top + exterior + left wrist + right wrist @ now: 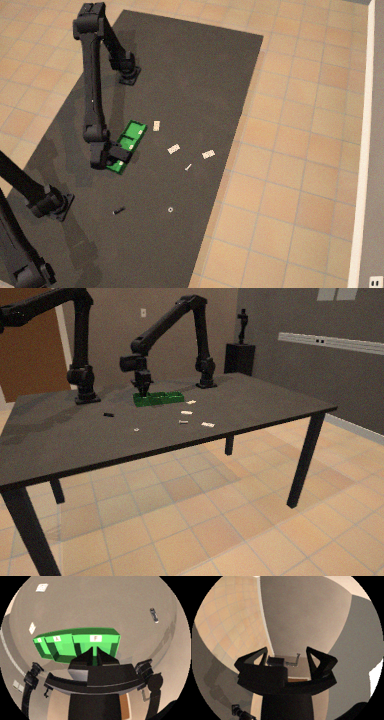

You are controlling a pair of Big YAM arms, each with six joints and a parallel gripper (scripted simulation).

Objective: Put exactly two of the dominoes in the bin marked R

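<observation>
My left gripper is now 1 cm short of the green bin tray, 8 cm to the right of it and 1 cm above it. Round my left hand: white ring: 30 cm ahead, 12 cm to the right, 3 cm below; then thin white piece: 31 cm ahead, 7 cm to the left, 3 cm below; then black piece: 10 cm ahead, 19 cm to the right, 2 cm below.
</observation>
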